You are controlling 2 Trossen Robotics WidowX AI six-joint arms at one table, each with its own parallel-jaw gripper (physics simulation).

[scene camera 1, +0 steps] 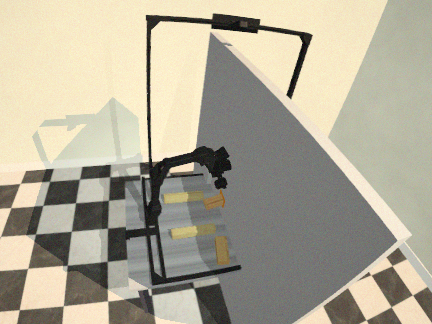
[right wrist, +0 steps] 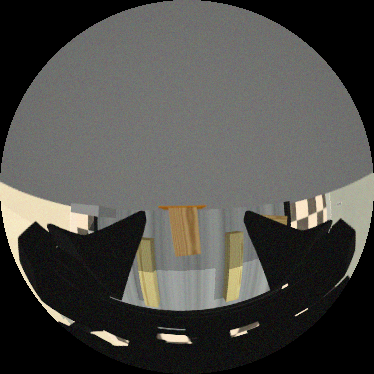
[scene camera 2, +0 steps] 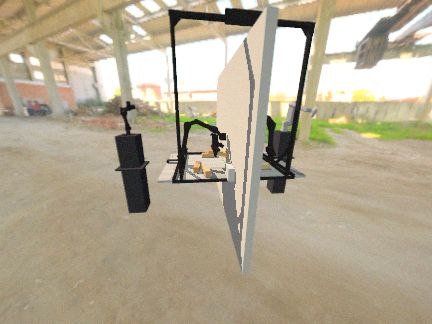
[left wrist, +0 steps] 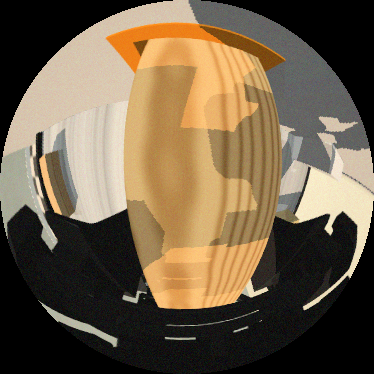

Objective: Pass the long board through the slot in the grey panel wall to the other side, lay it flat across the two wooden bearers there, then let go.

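Places are measured from the left arm's base along level axes (x ahead, y left, z up), in centimetres.
Pixels of known places: left gripper, fingertip midpoint: (scene camera 2: 215,156) (left wrist: 194,201); right gripper, fingertip midpoint: (right wrist: 196,216); right arm's base at its link origin: (scene camera 1: 151,221) (scene camera 2: 270,160).
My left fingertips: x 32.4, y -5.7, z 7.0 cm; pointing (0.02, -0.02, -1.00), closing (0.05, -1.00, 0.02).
Behind a point stands the place of what it marks.
The long wooden board (scene camera 1: 214,202) @(x 53.7, y -2.2, z 8.5 cm) (scene camera 2: 223,154) @(x 39.9, y -8.0, z 9.7 cm) (left wrist: 200,175) (right wrist: 185,232) @(x 53.9, y -3.8, z 8.5 cm) goes through the orange-rimmed slot (scene camera 1: 223,199) @(x 48.5, y -1.8, z 10.7 cm) (left wrist: 120,42) in the grey panel wall (scene camera 1: 280,190) @(x 48.2, y 38.6, z 62.7 cm) (scene camera 2: 240,100) @(x 43.3, y -45.3, z 55.5 cm) (right wrist: 185,100). A short length sticks out on the bearers' side. In the right wrist view it lies between the yellow bearers (right wrist: 150,285) @(x 72.2, y -14.6, z 2.5 cm) (right wrist: 233,265) @(x 66.2, y 9.9, z 2.5 cm), over neither; both bearers (scene camera 1: 183,197) @(x 70.1, y -13.9, z 2.1 cm) (scene camera 1: 193,231) @(x 69.0, y 12.1, z 2.5 cm) also show in scene camera 1. My left gripper (scene camera 2: 216,154) @(x 32.4, y -5.7, z 7.0 cm) (left wrist: 194,201) @(x 32.4, y -5.7, z 7.0 cm) is shut on the board; its fingertips are partly hidden. My right gripper (scene camera 1: 220,183) @(x 50.5, y -3.0, z 24.6 cm) (right wrist: 196,216) @(x 50.5, y -3.0, z 24.6 cm) is open and empty, above the board's end near the wall.
A flat orange-brown block (scene camera 1: 222,250) @(x 55.9, y 26.5, z 1.9 cm) (right wrist: 276,220) @(x 54.7, y 27.4, z 1.9 cm) lies near the wall on the bearers' side. Small wooden blocks (scene camera 2: 197,166) @(x 15.4, y -20.9, z 3.1 cm) (scene camera 2: 206,171) @(x 22.4, y -32.5, z 2.9 cm) lie on the left arm's side. A black frame (scene camera 1: 149,100) @(x 88.3, y -34.3, z 59.3 cm) (scene camera 2: 175,95) @(x 2.5, y -37.9, z 58.0 cm) stands around the table.
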